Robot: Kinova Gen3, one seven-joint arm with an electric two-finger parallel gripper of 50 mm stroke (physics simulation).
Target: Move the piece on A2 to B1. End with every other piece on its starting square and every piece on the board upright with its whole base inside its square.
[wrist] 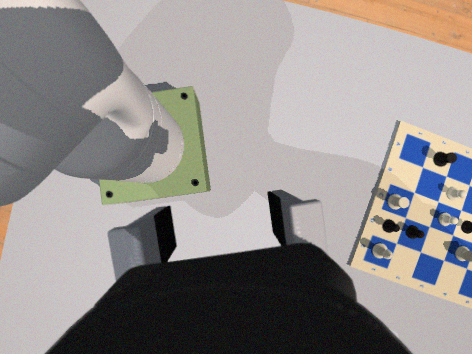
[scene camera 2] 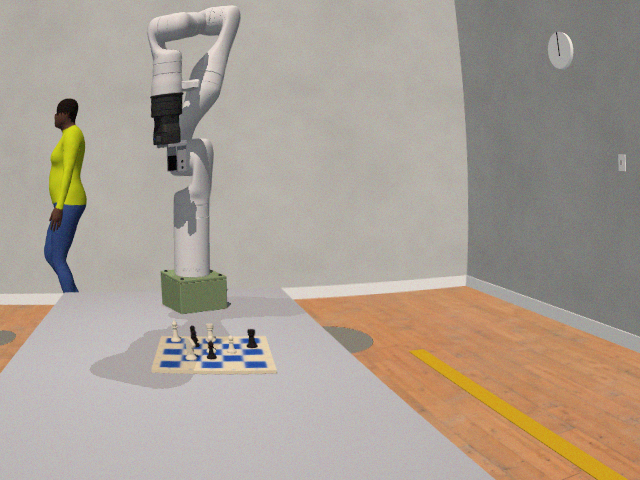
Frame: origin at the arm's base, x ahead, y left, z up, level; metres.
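Seen in the pictures: gripper, fingertip midpoint: (wrist: pixel 221 219) (scene camera 2: pixel 176 171); arm's base, link origin: (wrist: pixel 146 145) (scene camera 2: pixel 192 273).
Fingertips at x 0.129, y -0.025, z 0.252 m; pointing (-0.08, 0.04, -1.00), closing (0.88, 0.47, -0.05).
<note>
Pixels of each thing's top centre, then the offset from my fingertips to it. "spot": a spot on its surface instead.
- board, top centre: (wrist: pixel 445 218) (scene camera 2: pixel 212 352) dx +0.285, dy +0.073, dz -0.330 m
- black rook, top centre: (wrist: pixel 452 157) (scene camera 2: pixel 251 329) dx +0.249, dy +0.151, dz -0.297 m
- blue corner square A1, surface spot: (wrist: pixel 414 149) spot: dx +0.207, dy +0.150, dz -0.330 m
- B1, surface spot: (wrist: pixel 407 174) spot: dx +0.209, dy +0.113, dz -0.330 m
- white pawn, top centre: (wrist: pixel 464 194) (scene camera 2: pixel 230 335) dx +0.283, dy +0.111, dz -0.299 m
- white knight, top centre: (scene camera 2: pixel 189 338) dx +0.327, dy +0.036, dz -0.291 m
- tall white piece, top centre: (wrist: pixel 390 256) (scene camera 2: pixel 174 319) dx +0.208, dy -0.001, dz -0.287 m
The board (scene camera 2: pixel 214 370) (wrist: pixel 357 259) lies flat on the table. By its small edge labels in the wrist view, the black rook (scene camera 2: pixel 251 336) (wrist: pixel 442 159) stands upright on A2, a cream square beside the blue corner square A1 (wrist: pixel 414 149). B1 (wrist: pixel 407 174) is the bare cream square on the arm-side edge, between A1 and the square with a white rook (scene camera 2: pixel 209 330) (wrist: pixel 398 201). My gripper (scene camera 2: pixel 176 164) (wrist: pixel 221 219) is open and empty, high above the table, away from the board. Its fingertips are small in the scene view.
Other pieces stand close together: a white pawn (scene camera 2: pixel 231 345) (wrist: pixel 454 192), a white knight (scene camera 2: pixel 190 351), a tall white piece (scene camera 2: pixel 174 331) and several black ones. The green base box (scene camera 2: pixel 204 295) (wrist: pixel 198 145) is behind the board. A person (scene camera 2: pixel 68 165) stands behind the table at left.
</note>
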